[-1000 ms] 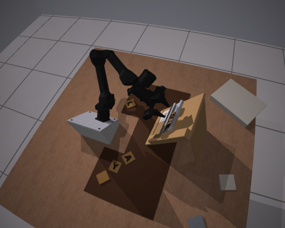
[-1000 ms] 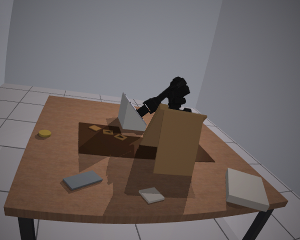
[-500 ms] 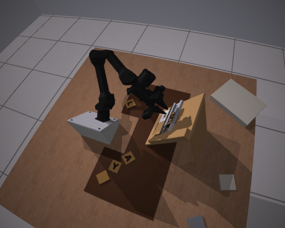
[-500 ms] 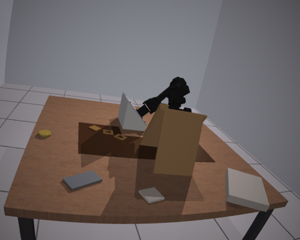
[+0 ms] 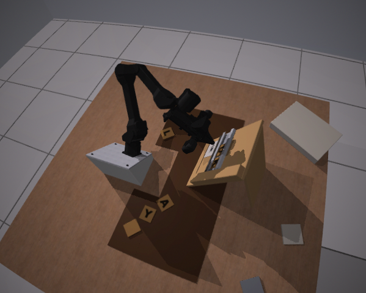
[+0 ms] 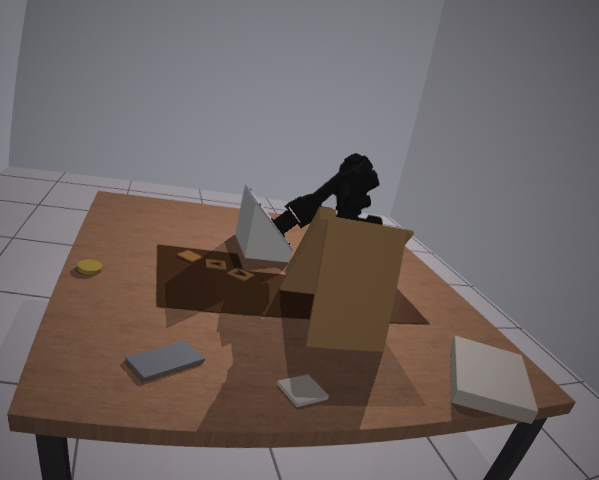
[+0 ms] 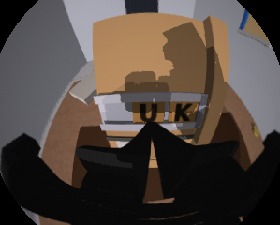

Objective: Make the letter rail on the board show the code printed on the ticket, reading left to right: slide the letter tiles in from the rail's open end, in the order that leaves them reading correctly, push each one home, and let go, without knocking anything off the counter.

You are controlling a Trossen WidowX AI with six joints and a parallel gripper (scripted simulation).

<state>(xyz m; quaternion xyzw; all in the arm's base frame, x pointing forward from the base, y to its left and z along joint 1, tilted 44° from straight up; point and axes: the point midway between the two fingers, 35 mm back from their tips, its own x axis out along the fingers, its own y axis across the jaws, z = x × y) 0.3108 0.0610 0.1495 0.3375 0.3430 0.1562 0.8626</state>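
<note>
Now: gripper tip 2 cm past the white ticket, 3 cm to the right of it and 11 cm above it. From my gripper tip the other things lie so: dark brown mat (12 cm behind, 12 cm to the right, 18 cm below); then small white pad (41 cm ahead, 15 cm to the right, 17 cm below); then blank tile (18 cm behind, 41 cm to the right, 17 cm below).
</note>
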